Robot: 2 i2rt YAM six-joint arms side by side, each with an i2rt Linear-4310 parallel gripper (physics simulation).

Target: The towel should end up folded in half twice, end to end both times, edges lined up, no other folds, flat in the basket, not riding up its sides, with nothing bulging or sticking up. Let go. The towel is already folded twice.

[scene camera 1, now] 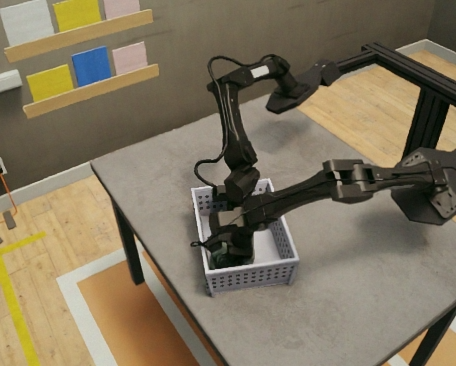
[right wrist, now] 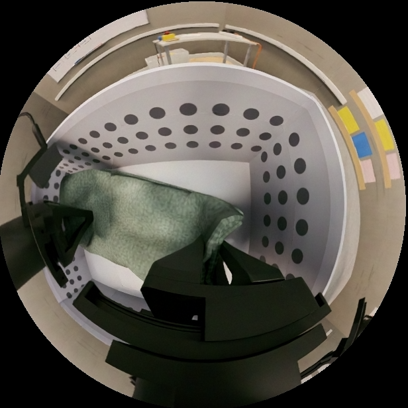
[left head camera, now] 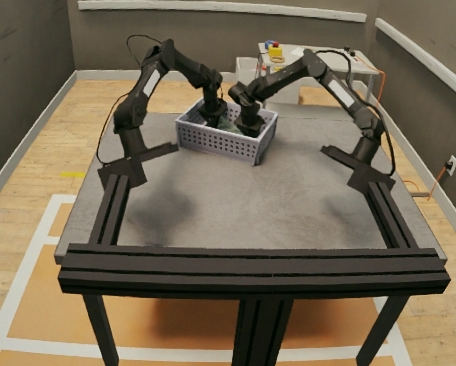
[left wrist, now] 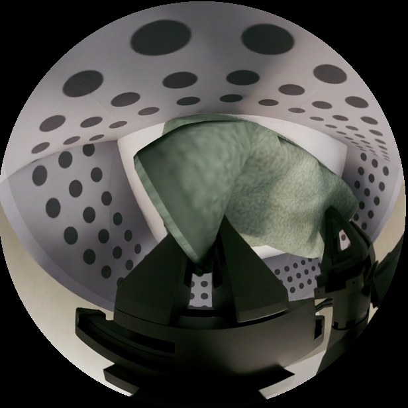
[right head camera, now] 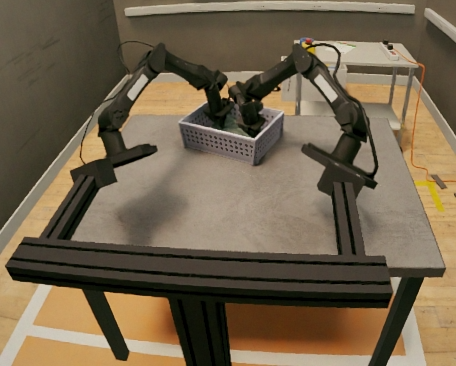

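The green towel (left head camera: 229, 125) (right head camera: 232, 126) (scene camera 1: 225, 261) (left wrist: 275, 190) (right wrist: 140, 215) is inside the lilac basket (left head camera: 217, 145) (right head camera: 220, 143) (scene camera 1: 252, 278) (left wrist: 215, 55) (right wrist: 200, 90). My left gripper (left head camera: 212, 123) (right head camera: 219, 123) (left wrist: 204, 205) is shut on a towel corner, which rises to a point at the fingertips. My right gripper (left head camera: 252, 133) (right head camera: 253, 132) (right wrist: 208, 240) is shut on the towel's other end, where layered edges show. The towel hangs between them, its surface curved and not flat. Its underside is hidden. In scene camera 1 the arms cover much of it.
The basket stands on the grey table (left head camera: 225, 200) (right head camera: 210, 200) (scene camera 1: 350, 260), near its far edge in the head views. Its perforated walls surround both grippers closely. The two arms reach in side by side. A white cart (left head camera: 320, 62) stands behind the table.
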